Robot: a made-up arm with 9 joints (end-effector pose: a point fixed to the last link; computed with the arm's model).
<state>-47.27 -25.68 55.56 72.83 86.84 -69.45 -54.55 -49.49 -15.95</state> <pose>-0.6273 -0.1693 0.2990 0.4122 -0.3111 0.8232 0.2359</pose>
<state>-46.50 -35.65 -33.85 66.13 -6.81 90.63 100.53 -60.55 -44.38</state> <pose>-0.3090 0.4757 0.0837 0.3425 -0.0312 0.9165 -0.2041</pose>
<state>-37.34 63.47 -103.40 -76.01 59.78 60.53 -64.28 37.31 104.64</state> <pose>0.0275 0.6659 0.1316 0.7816 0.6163 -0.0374 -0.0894</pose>
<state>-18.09 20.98 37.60 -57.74 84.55 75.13 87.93 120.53 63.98</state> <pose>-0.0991 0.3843 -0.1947 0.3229 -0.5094 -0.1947 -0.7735</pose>
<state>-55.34 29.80 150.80 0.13 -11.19 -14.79 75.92 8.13 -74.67</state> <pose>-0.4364 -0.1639 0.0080 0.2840 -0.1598 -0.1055 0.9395</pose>
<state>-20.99 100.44 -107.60 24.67 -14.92 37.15 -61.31 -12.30 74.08</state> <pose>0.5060 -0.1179 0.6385 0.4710 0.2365 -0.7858 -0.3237</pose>
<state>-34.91 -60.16 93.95 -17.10 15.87 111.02 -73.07 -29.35 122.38</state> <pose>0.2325 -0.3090 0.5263 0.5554 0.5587 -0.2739 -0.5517</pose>
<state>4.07 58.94 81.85 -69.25 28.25 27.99 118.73 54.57 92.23</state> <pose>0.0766 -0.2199 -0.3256 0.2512 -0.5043 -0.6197 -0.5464</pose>
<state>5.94 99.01 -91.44 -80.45 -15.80 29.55 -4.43 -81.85 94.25</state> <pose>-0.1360 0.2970 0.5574 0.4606 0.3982 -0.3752 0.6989</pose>
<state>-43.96 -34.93 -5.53 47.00 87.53 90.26 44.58 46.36 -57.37</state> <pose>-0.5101 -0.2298 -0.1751 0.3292 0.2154 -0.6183 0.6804</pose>
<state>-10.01 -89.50 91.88 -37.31 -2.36 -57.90 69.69 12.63 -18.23</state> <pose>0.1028 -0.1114 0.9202 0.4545 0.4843 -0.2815 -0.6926</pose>
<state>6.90 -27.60 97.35 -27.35 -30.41 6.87 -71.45 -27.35 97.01</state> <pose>-0.4918 0.4190 0.1468 0.5543 0.1356 -0.5381 0.6204</pose>
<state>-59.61 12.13 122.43 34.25 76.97 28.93 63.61 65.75 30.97</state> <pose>-0.2716 -0.3205 0.0197 0.6993 0.1055 0.0338 0.7062</pose>
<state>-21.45 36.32 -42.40 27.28 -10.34 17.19 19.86 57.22 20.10</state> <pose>0.6654 0.1120 -0.2721 0.3968 -0.2237 -0.5979 -0.6595</pose>
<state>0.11 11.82 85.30 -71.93 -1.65 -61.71 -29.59 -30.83 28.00</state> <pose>-0.3270 -0.0818 -0.5816 0.0024 -0.0254 0.1258 -0.9917</pose>
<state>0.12 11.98 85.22 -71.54 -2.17 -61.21 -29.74 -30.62 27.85</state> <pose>-0.3208 -0.0776 -0.5844 0.0099 -0.0234 0.1326 -0.9908</pose>
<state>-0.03 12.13 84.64 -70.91 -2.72 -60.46 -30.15 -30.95 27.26</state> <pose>-0.3066 -0.0675 -0.5895 0.0263 -0.0149 0.1422 -0.9894</pose>
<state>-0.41 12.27 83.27 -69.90 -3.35 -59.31 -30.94 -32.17 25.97</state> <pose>-0.2798 -0.0481 -0.5972 0.0571 0.0042 0.1553 -0.9862</pose>
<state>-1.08 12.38 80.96 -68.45 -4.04 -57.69 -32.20 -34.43 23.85</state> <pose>-0.2387 -0.0166 -0.6053 0.1038 0.0367 0.1708 -0.9791</pose>
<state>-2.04 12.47 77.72 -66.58 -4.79 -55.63 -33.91 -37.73 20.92</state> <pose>-0.1842 0.0275 -0.6091 0.1646 0.0834 0.1847 -0.9653</pose>
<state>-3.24 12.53 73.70 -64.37 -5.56 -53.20 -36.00 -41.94 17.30</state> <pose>-0.1209 0.0823 -0.6031 0.2343 0.1430 0.1923 -0.9422</pose>
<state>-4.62 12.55 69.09 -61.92 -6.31 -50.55 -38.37 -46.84 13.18</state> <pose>-0.0547 0.1442 -0.5835 0.3054 0.2123 0.1890 -0.9088</pose>
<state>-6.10 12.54 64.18 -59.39 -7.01 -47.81 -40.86 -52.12 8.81</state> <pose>0.0076 0.2078 -0.5495 0.3702 0.2861 0.1729 -0.8667</pose>
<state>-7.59 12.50 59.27 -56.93 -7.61 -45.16 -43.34 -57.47 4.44</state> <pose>0.0607 0.2673 -0.5044 0.4223 0.3586 0.1450 -0.8198</pose>
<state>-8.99 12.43 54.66 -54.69 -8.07 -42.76 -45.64 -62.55 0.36</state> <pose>0.1017 0.3183 -0.4543 0.4587 0.4240 0.1095 -0.7732</pose>
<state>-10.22 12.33 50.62 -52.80 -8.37 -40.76 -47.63 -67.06 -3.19</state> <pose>0.1306 0.3581 -0.4059 0.4798 0.4782 0.0720 -0.7321</pose>
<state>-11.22 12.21 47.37 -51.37 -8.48 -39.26 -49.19 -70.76 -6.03</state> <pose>0.1494 0.3865 -0.3653 0.4889 0.5189 0.0381 -0.7001</pose>
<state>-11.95 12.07 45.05 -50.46 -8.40 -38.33 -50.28 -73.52 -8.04</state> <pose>0.1608 0.4038 -0.3361 0.4902 0.5459 0.0116 -0.6794</pose>
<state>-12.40 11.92 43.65 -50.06 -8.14 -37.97 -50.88 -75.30 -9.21</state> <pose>0.1674 0.4118 -0.3196 0.4873 0.5602 -0.0059 -0.6698</pose>
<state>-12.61 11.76 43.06 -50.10 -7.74 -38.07 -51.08 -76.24 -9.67</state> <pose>0.1707 0.4125 -0.3145 0.4828 0.5644 -0.0151 -0.6694</pose>
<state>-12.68 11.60 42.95 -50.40 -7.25 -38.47 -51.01 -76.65 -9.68</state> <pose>0.1722 0.4091 -0.3164 0.4777 0.5625 -0.0189 -0.6746</pose>
